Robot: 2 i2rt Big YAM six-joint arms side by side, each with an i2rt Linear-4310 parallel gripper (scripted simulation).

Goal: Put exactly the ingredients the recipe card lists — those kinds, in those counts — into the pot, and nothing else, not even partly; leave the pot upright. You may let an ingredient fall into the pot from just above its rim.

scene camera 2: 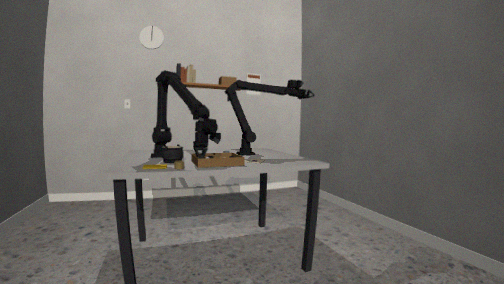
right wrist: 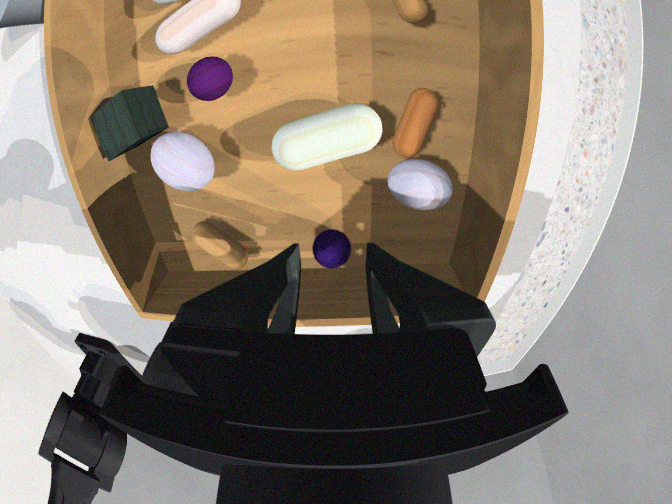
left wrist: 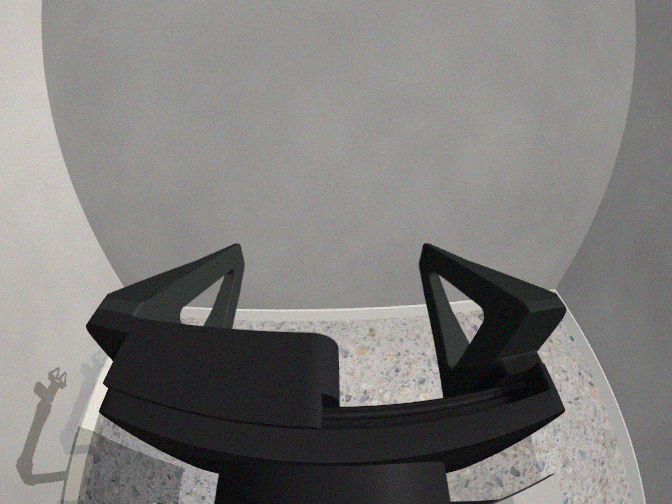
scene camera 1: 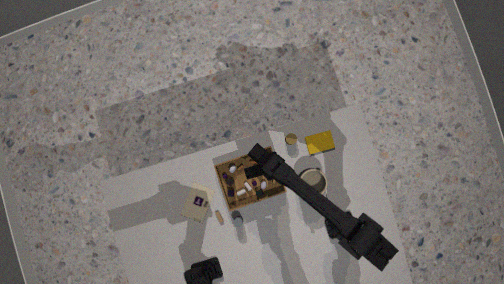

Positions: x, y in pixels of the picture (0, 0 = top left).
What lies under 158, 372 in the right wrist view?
A dark pot.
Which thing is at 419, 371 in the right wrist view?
My right gripper.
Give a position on a wooden crate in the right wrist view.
486, 70
